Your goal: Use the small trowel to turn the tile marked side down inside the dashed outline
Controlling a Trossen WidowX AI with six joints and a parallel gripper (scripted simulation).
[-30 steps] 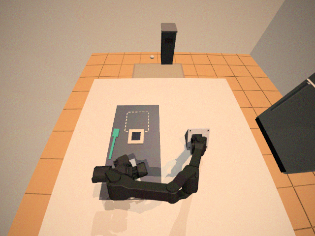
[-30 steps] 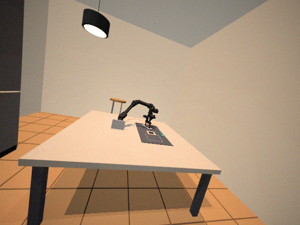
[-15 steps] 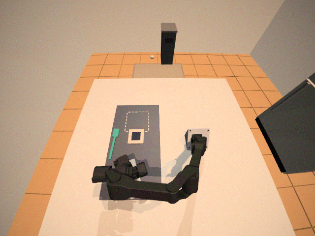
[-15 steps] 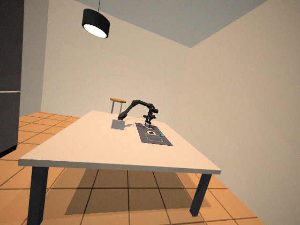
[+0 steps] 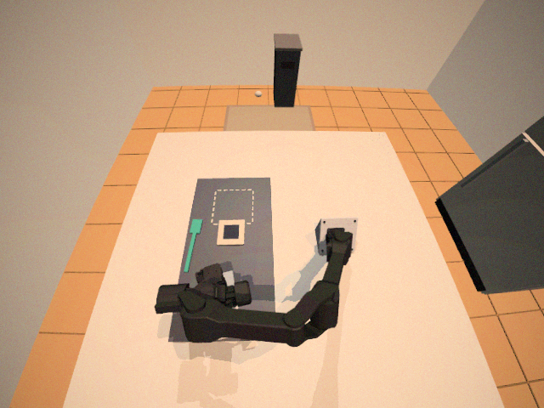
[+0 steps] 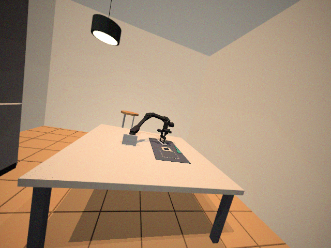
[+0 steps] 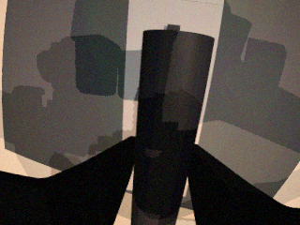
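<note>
Now: the dark grey mat 210 mm to the right of my gripper tip and 80 mm below it. Also, from my gripper tip: green trowel: 230 mm to the right, 140 mm ahead, 60 mm below; then tile: 260 mm to the right, 60 mm below.
</note>
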